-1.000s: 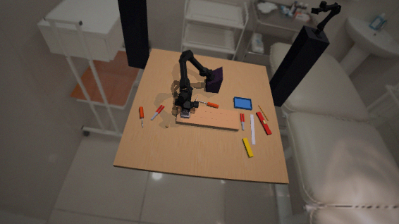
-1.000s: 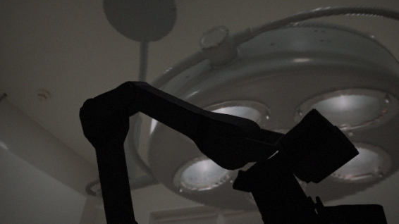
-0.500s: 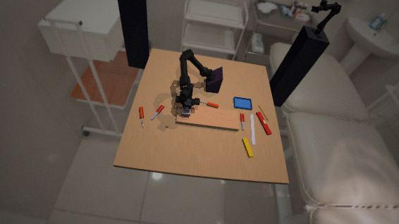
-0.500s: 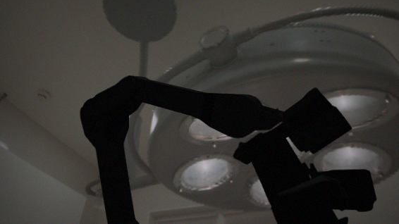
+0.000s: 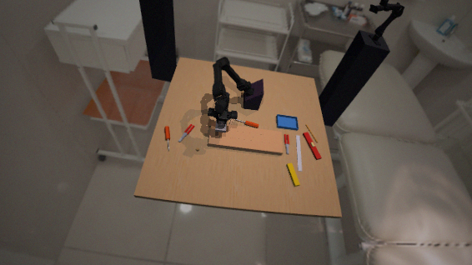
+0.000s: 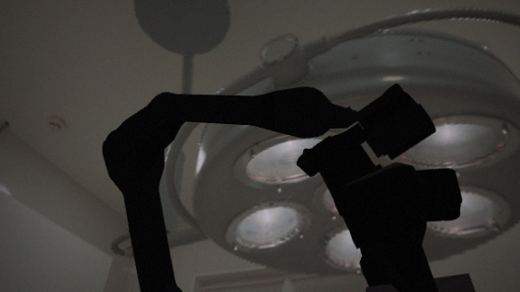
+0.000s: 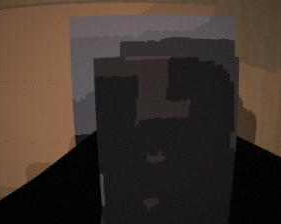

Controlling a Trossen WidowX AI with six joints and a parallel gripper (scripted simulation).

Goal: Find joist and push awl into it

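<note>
My gripper tip is 2 cm past the stud finder and 2 cm below it. From my gripper tip the other things lie so: brown-handled awl: 19 cm behind, 7 cm to the left, 15 cm below; green light: 4 cm behind, 3 cm above; blue tray: 26 cm behind, 49 cm to the left, 15 cm below.
</note>
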